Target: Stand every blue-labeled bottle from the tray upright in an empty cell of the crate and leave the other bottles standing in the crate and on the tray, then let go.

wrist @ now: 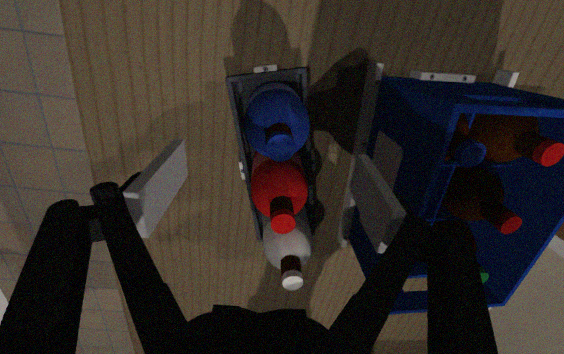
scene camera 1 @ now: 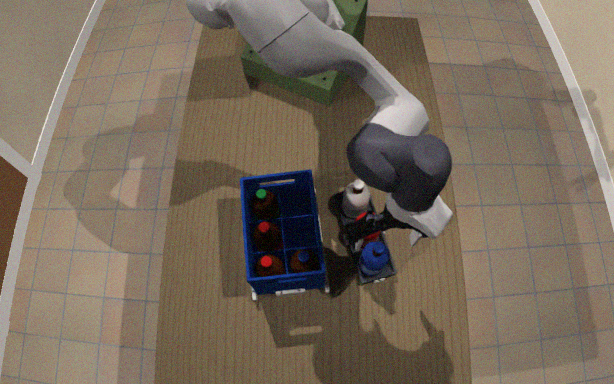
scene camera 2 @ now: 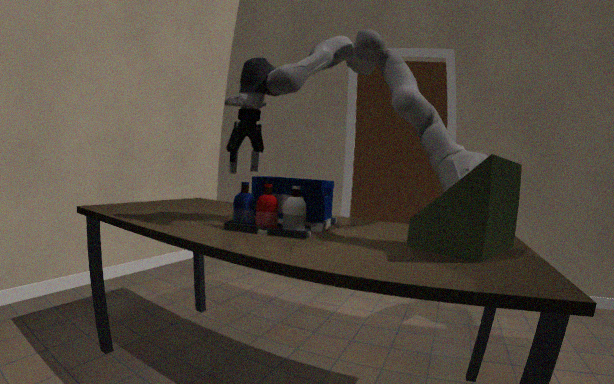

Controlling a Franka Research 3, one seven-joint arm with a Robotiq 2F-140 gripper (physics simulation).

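Observation:
A blue-labeled bottle (scene camera 1: 374,260) (scene camera 2: 244,207) (wrist: 277,112) stands upright at the near end of the dark tray (scene camera 2: 241,228) (wrist: 242,84). A red bottle (scene camera 2: 267,205) (wrist: 279,187) stands in the middle and a white bottle (scene camera 1: 356,200) (scene camera 2: 295,212) (wrist: 287,245) at the far end. My gripper (scene camera 2: 244,167) (wrist: 270,164) is open and empty above the tray; the arm partly hides the red bottle in scene camera 1. The blue crate (scene camera 1: 310,284) (scene camera 2: 320,200) holds brown bottles in its left column and near right cell. Its middle right and far right cells are empty.
In the crate are a green-capped bottle (scene camera 1: 261,194), two red-capped bottles (scene camera 1: 263,228) (scene camera 1: 266,261) and a blue-capped bottle (scene camera 1: 303,257). The crate's raised walls stand beside the tray. The green robot base (scene camera 1: 320,90) (scene camera 2: 465,215) is at the table's far end.

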